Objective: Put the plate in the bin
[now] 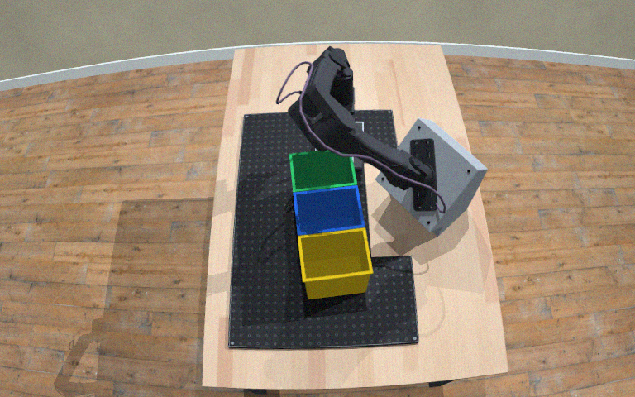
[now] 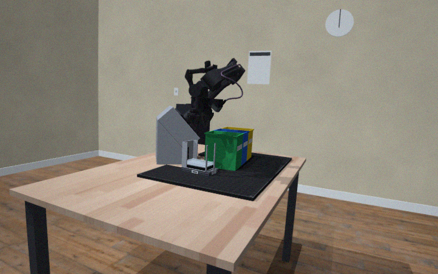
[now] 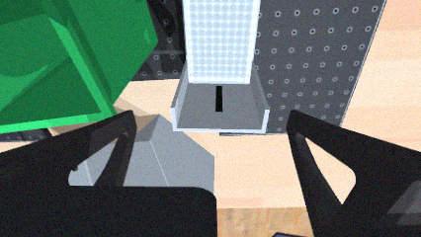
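The white 96-well plate is 18 cm below my hand. The rest, counted from my hand: dark plate: 19 cm below; then green bin: 16 cm to the left, 13 cm below, 1 cm ahead; then blue bin: 28 cm to the left, 13 cm below, 4 cm behind.
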